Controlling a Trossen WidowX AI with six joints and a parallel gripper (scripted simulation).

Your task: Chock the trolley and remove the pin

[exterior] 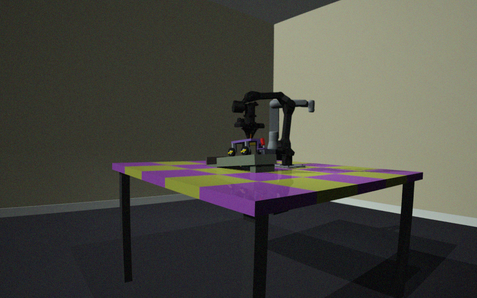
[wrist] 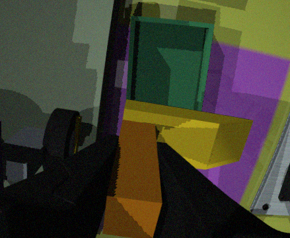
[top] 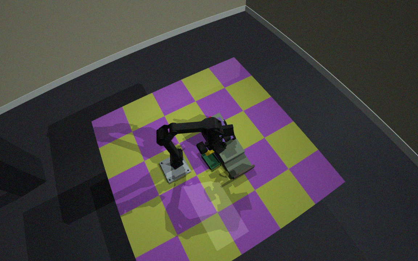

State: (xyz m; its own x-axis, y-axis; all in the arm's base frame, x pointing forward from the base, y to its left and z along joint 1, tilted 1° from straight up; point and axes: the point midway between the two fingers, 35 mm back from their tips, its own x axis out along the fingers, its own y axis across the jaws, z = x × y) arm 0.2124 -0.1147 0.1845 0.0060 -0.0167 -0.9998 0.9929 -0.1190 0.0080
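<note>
The red-headed stop pin lies 100 mm ahead of my gripper tip, 190 mm to the left of it and 30 mm below it. Also, from my gripper tip: green tray: 20 mm behind, 10 mm to the left, 160 mm below; purple trolley: 110 mm ahead, 80 mm to the left, 50 mm below; yellow chock: 20 mm behind, 10 mm below.
</note>
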